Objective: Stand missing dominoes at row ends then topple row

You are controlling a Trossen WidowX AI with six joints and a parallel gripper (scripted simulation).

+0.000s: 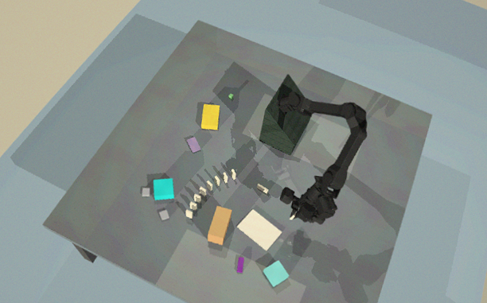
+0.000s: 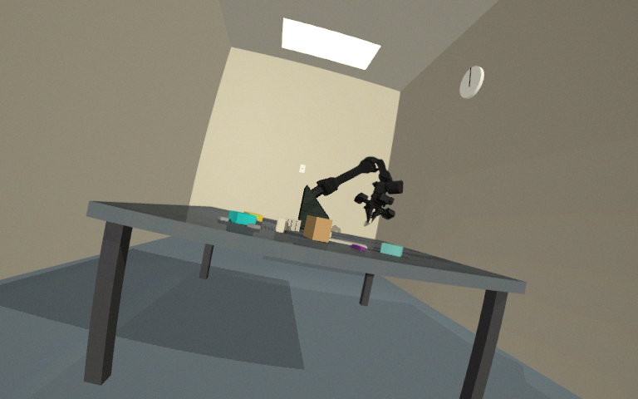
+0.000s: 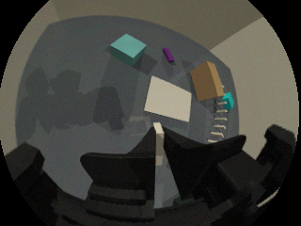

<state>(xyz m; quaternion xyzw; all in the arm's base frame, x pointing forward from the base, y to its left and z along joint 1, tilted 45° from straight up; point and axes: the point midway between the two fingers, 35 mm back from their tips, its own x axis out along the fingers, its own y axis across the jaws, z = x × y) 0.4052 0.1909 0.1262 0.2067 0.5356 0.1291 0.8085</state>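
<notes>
The cream flat plate lies 60 mm ahead of my gripper tip, 100 mm to the right of it and 100 mm below it. Round my gripper tip: orange block: 130 mm ahead, 240 mm to the right, 60 mm below; light teal block: 200 mm ahead, 30 mm to the left, 80 mm below; purple piece: 230 mm ahead, 110 mm to the right, 90 mm below.
</notes>
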